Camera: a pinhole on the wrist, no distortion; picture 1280 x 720 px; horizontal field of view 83.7 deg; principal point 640.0 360.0 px. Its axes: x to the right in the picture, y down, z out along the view. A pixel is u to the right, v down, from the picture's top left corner.
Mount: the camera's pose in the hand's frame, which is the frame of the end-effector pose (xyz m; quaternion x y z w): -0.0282 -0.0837 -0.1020 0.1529 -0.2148 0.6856 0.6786
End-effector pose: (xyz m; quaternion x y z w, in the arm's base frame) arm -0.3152 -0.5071 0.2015 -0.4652 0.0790 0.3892 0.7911
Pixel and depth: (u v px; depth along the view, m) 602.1 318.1 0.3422
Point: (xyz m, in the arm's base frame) -0.1964 -0.4504 0.5047
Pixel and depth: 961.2 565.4 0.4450
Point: -0.4476 -0.3544 0.5929
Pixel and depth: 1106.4 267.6 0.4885
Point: -0.4033 -0.1439 0.5139
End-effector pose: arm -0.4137 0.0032 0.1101 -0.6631 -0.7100 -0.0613 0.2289
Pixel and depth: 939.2 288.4 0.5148
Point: -0.6756 0.1391 -0.2694
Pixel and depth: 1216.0 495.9 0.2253
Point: -0.4939 -0.0182 -0.0792
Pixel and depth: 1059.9 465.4 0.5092
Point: -0.6054 0.0406 -0.3613
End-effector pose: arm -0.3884 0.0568 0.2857 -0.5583 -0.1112 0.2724 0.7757
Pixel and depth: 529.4 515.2 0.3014
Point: -0.4641 0.0339 0.6006
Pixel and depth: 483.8 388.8 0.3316
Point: -0.4195 0.0668 0.6356
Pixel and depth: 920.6 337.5 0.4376
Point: -0.5609 0.2826 0.5641
